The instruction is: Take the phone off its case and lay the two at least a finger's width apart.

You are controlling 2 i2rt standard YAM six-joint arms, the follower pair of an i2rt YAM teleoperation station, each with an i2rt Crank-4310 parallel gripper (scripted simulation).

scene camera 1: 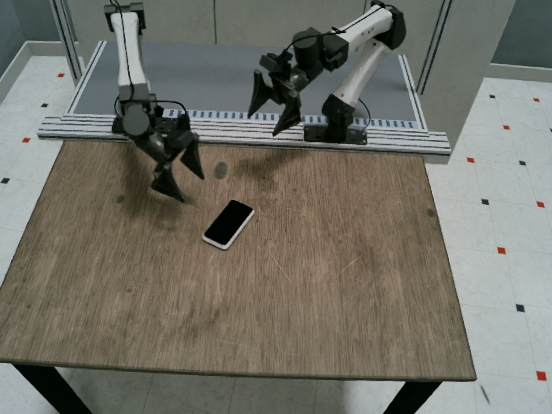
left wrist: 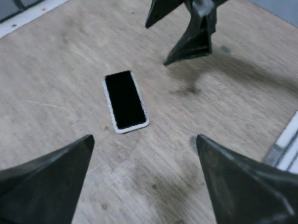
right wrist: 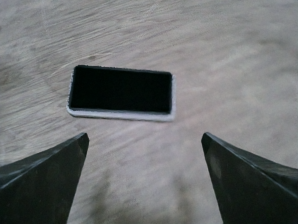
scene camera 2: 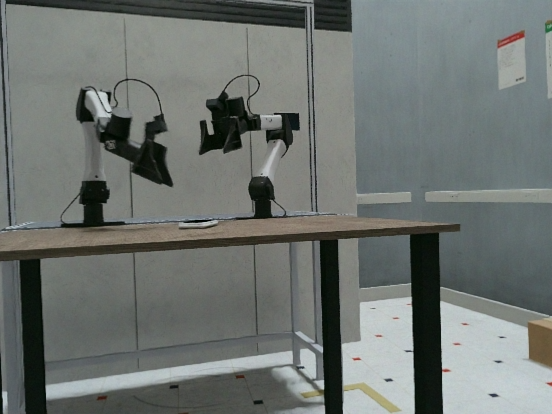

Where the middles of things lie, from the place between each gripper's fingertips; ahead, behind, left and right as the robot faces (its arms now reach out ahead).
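Labels:
The phone (scene camera 1: 224, 228) is 8 cm to the left of my right hand (scene camera 1: 195, 190), 1 cm ahead of it and 11 cm below it. Going by its middle, the phone is nearer to my right hand than to my left hand.
Counted from my left hand (scene camera 1: 260, 126), I find the phone 80 mm to the right of it and 140 mm ahead of it, and it is 210 mm below that hand.

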